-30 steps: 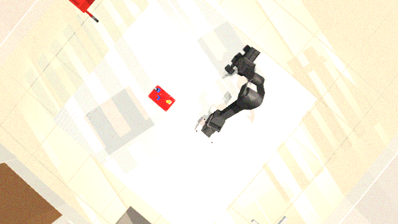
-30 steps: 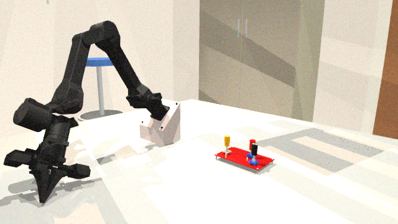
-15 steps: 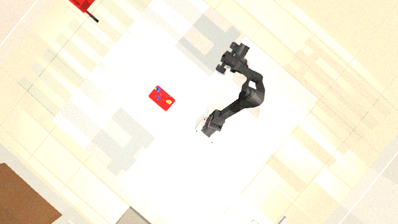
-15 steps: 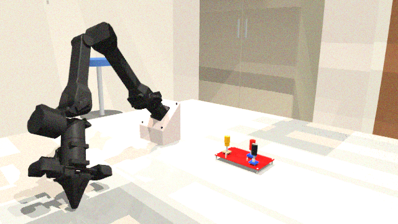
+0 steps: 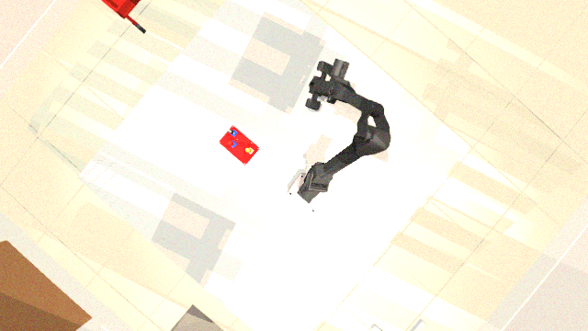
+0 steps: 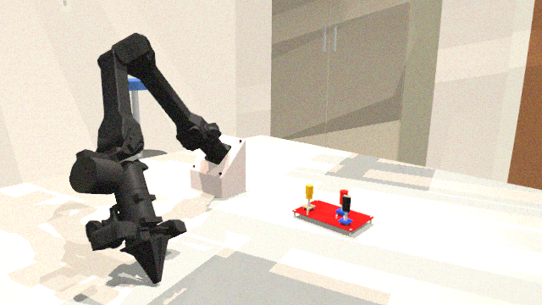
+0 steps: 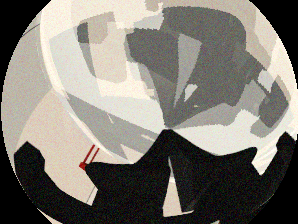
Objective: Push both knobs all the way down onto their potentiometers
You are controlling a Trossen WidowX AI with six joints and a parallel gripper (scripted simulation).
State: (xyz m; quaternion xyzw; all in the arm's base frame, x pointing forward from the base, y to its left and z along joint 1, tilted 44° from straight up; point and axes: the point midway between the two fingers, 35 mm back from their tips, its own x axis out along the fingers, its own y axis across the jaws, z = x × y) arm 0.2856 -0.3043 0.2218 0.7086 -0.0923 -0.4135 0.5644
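The yellow knob is 400 mm to the left of my gripper tip and 60 mm above it. Also, from my gripper tip: black knob: 390 mm to the left, 110 mm ahead, 60 mm above.
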